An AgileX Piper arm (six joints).
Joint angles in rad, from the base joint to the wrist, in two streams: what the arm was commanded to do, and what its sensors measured. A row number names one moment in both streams.
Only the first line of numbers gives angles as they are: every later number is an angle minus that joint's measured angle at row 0.
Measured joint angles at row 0: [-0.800 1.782 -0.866 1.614 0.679 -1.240]
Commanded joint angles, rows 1 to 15: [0.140 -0.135 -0.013 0.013 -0.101 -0.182]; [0.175 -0.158 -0.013 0.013 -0.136 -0.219]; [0.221 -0.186 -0.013 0.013 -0.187 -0.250]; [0.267 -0.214 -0.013 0.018 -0.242 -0.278]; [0.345 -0.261 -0.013 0.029 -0.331 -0.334]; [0.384 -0.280 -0.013 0.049 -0.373 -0.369]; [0.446 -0.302 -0.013 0.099 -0.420 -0.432]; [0.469 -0.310 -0.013 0.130 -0.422 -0.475]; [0.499 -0.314 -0.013 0.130 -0.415 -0.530]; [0.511 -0.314 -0.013 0.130 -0.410 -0.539]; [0.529 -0.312 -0.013 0.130 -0.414 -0.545]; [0.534 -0.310 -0.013 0.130 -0.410 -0.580]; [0.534 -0.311 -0.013 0.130 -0.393 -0.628]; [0.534 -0.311 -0.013 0.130 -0.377 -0.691]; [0.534 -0.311 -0.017 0.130 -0.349 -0.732]
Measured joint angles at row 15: [0.532 -0.301 -0.002 0.112 -0.404 -0.590]
